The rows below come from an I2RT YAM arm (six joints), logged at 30 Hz.
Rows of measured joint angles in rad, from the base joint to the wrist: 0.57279, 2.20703, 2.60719, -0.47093, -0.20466, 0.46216; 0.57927, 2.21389, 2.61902, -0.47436, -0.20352, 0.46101; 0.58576, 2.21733, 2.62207, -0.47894, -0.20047, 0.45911; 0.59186, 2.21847, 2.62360, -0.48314, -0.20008, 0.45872; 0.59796, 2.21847, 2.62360, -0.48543, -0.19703, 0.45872; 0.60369, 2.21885, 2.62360, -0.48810, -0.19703, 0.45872; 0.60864, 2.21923, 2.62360, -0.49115, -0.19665, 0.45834; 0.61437, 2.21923, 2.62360, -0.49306, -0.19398, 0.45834; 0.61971, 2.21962, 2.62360, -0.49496, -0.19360, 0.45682; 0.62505, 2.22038, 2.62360, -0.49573, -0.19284, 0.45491; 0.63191, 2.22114, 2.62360, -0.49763, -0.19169, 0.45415; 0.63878, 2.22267, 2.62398, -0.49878, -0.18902, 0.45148; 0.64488, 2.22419, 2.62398, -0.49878, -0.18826, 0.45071; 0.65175, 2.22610, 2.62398, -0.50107, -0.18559, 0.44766; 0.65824, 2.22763, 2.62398, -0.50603, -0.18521, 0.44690; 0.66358, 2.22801, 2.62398, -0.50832, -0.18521, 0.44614; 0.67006, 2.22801, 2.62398, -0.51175, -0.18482, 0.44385; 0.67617, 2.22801, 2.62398, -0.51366, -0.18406, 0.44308; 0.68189, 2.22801, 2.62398, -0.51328, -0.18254, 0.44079
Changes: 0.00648, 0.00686, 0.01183, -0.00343, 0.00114, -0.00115; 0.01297, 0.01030, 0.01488, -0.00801, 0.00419, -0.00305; 0.01907, 0.01144, 0.01641, -0.01221, 0.00458, -0.00344; 0.02517, 0.01144, 0.01641, -0.01450, 0.00763, -0.00344; 0.03090, 0.01182, 0.01641, -0.01717, 0.00763, -0.00344; 0.03585, 0.01220, 0.01641, -0.02022, 0.00801, -0.00382; 0.04158, 0.01220, 0.01641, -0.02213, 0.01068, -0.00382; 0.04692, 0.01259, 0.01641, -0.02403, 0.01106, -0.00534; 0.05226, 0.01335, 0.01641, -0.02480, 0.01182, -0.00725; 0.05912, 0.01411, 0.01641, -0.02670, 0.01297, -0.00801; 0.06599, 0.01564, 0.01679, -0.02785, 0.01564, -0.01068; 0.07209, 0.01716, 0.01679, -0.02785, 0.01640, -0.01145; 0.07896, 0.01907, 0.01679, -0.03014, 0.01907, -0.01450; 0.08545, 0.02060, 0.01679, -0.03510, 0.01945, -0.01526; 0.09079, 0.02098, 0.01679, -0.03739, 0.01945, -0.01602; 0.09727, 0.02098, 0.01679, -0.04082, 0.01984, -0.01831; 0.10338, 0.02098, 0.01679, -0.04273, 0.02060, -0.01908; 0.10910, 0.02098, 0.01679, -0.04235, 0.02212, -0.02137
